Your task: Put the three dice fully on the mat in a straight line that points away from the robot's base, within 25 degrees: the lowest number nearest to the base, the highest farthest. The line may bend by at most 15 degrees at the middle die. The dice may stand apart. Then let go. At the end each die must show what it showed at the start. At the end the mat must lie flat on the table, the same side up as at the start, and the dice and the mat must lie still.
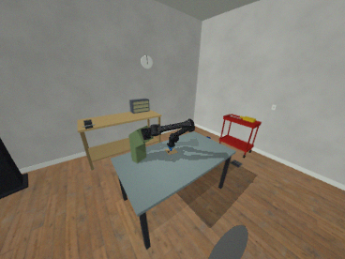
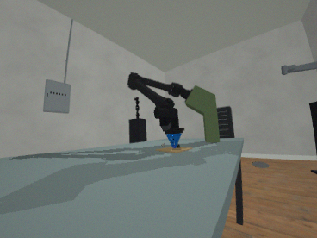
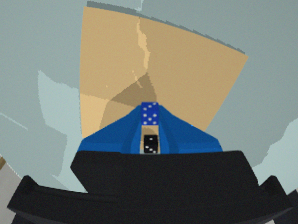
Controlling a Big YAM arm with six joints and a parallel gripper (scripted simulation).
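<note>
Right now my hand is right at the blue die. From my hand the other things lie so: black die 50 mm behind, 10 mm below; then white die 140 mm behind, 130 mm to the right, 10 mm below; then tan mat 20 mm below.
</note>
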